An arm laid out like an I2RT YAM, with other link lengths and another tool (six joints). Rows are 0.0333 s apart.
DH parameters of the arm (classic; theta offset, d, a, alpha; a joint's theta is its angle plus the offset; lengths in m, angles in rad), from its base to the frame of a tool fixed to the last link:
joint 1: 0 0.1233 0.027 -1.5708
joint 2: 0 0 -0.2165 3.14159
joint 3: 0.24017 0 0.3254 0
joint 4: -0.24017 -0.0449 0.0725 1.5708
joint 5: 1.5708 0.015 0 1.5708
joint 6: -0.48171 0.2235 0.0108 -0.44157
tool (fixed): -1.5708 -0.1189 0 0
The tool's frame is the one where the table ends.
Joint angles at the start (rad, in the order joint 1, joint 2, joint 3, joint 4, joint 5, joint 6):
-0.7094, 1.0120, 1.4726, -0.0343, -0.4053, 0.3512
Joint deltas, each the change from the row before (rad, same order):
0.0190, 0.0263, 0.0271, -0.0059, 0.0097, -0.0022
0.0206, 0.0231, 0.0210, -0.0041, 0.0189, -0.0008
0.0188, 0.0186, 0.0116, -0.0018, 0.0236, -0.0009
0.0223, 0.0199, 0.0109, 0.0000, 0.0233, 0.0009
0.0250, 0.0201, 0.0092, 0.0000, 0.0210, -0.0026
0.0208, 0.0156, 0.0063, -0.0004, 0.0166, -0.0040
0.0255, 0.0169, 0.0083, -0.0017, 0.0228, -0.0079
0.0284, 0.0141, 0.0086, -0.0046, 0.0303, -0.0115
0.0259, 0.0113, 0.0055, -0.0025, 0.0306, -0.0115
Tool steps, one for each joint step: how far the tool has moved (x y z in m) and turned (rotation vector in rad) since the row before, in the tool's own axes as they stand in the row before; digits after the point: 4 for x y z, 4 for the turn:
0.0036, -0.0027, 0.0051, 0.0100, -0.0006, 0.0030
0.0023, -0.0026, 0.0054, 0.0042, -0.0026, 0.0083
0.0000, -0.0021, 0.0060, -0.0011, -0.0063, 0.0107
-0.0002, -0.0034, 0.0067, 0.0034, -0.0059, 0.0118
-0.0006, -0.0051, 0.0073, 0.0070, -0.0070, 0.0076
-0.0008, -0.0048, 0.0059, 0.0060, -0.0065, 0.0041
-0.0003, -0.0061, 0.0061, 0.0035, -0.0071, 0.0026
0.0004, -0.0068, 0.0047, -0.0020, -0.0077, 0.0018
0.0001, -0.0062, 0.0040, -0.0051, -0.0071, 0.0014

